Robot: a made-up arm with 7 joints.
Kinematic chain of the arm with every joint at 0, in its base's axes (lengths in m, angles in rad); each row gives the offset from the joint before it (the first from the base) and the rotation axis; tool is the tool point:
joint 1: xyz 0 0 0.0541 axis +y
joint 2: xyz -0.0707 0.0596 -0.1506 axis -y
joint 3: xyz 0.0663 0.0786 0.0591 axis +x
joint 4: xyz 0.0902 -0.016 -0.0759 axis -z
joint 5: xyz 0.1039 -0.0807 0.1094 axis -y
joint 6: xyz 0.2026 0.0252 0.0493 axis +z
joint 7: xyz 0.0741 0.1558 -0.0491 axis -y
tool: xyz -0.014 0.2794 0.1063
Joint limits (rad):
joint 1: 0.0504..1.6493
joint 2: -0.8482..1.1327
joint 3: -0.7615..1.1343
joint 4: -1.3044..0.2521
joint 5: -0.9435..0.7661
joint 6: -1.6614..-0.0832
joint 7: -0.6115..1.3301
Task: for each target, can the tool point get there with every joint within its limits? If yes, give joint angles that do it. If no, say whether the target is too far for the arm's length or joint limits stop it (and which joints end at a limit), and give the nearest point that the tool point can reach.
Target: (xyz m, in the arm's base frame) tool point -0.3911 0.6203 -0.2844
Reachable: yes | joints 1.4910 0.1570 -0.3734 -0.8227 -0.6440 -0.4870 -0.3588
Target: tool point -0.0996 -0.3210 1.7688
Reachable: no: too far | nearest point -0.0456 -0.0596 0.8386 | short by 0.968 m
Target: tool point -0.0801 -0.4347 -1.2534
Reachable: no: too far | nearest point -0.0570 -0.2296 -0.8761 | short by 0.430 m
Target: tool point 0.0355 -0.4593 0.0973
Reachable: no: joint limits stop it (at a limit: joint 2, joint 4, joint 5, joint 6) | nearest point 0.2593 -0.4960 0.3696 | short by 0.354 m
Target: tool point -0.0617 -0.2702 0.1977
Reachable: no: joint limits stop it (at a limit: joint 1, joint 3, joint 4, joint 5, joint 6) | nearest point -0.0502 -0.0089 0.4002 | short by 0.331 m
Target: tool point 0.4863 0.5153 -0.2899
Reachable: yes | joints 0.3483 -0.2139 0.6402 -0.0843 -0.7087 -0.3879 -0.1233
